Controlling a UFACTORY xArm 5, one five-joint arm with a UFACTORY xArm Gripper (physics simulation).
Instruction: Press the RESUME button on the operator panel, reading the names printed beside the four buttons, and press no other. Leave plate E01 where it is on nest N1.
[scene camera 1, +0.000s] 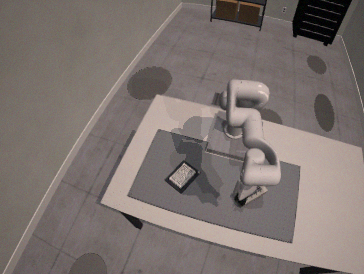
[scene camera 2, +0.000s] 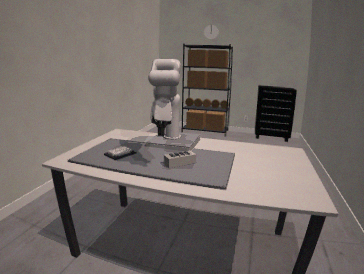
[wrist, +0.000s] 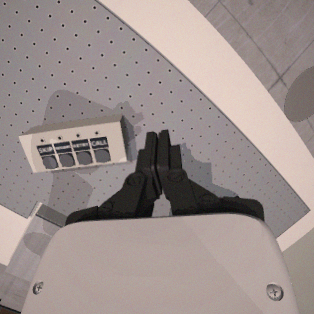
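The operator panel is a pale box on the mat. In the wrist view its buttons, left to right, are SKIP, one whose blurred label looks like RESUME, RETRY and CALL. My gripper is shut and empty. It hangs above the mat; its tips show to the right of the panel's CALL end in the wrist view. Plate E01 lies on the dark nest N1; its printed name is not readable.
The grey perforated mat lies on the pale table. A grey slab lies around the arm's base, behind the panel. A shelf rack and a black drawer cabinet stand far behind.
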